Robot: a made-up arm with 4 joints.
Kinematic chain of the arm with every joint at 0, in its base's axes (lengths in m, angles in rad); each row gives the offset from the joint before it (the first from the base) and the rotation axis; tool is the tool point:
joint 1: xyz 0 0 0.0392 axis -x
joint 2: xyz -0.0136 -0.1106 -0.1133 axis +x
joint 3: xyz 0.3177 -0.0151 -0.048 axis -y
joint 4: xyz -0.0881 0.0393 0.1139 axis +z
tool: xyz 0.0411 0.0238 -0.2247
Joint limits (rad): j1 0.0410..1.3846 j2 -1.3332..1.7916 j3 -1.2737..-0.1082 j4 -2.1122..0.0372
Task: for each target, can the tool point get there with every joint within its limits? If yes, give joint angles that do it. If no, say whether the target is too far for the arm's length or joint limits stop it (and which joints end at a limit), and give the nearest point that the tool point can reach.
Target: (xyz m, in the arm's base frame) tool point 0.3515 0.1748 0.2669
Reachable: no: joint limits stop it (at a limit: joint 1, joint 2, joint 3, joint 4) | nearest point 0.2445 0.0265 0.0066 | short by 0.318 m
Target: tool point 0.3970 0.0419 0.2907
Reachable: no: joint limits stop it (at a limit: joint 1, joint 2, joint 3) | nearest point 0.2325 -0.1814 0.2710 | short by 0.278 m
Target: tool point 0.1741 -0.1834 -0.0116
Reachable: yes | joints 0.7616 0.6262 -1.0195 -1.6592
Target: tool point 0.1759 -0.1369 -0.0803
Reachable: yes | joints 0.2304 0.6932 -1.1705 -1.6386
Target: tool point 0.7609 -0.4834 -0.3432
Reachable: no: too far | nearest point 0.2515 -0.2469 -0.1561 | short by 0.592 m
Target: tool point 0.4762 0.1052 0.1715
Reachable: no: joint limits stop it (at a limit: joint 1, joint 2, joint 3) | nearest point 0.2448 0.0266 0.0062 | short by 0.295 m
